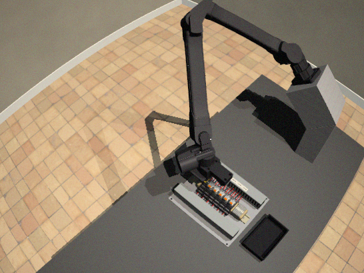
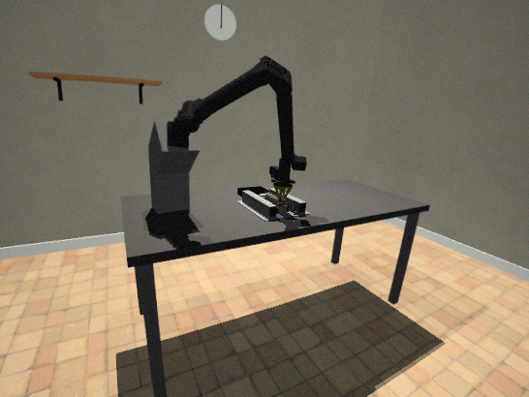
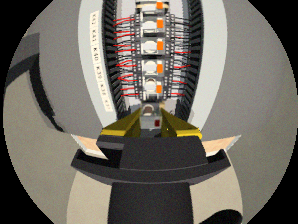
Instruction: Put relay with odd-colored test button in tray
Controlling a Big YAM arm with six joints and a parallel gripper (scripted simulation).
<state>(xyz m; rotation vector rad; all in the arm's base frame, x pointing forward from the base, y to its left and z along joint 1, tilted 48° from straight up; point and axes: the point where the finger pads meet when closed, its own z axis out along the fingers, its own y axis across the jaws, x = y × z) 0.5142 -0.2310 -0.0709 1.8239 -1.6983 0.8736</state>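
Now: the relay right at my hand. Also, from my hand: black tray 10 mm ahead, 340 mm to the left, 60 mm below.
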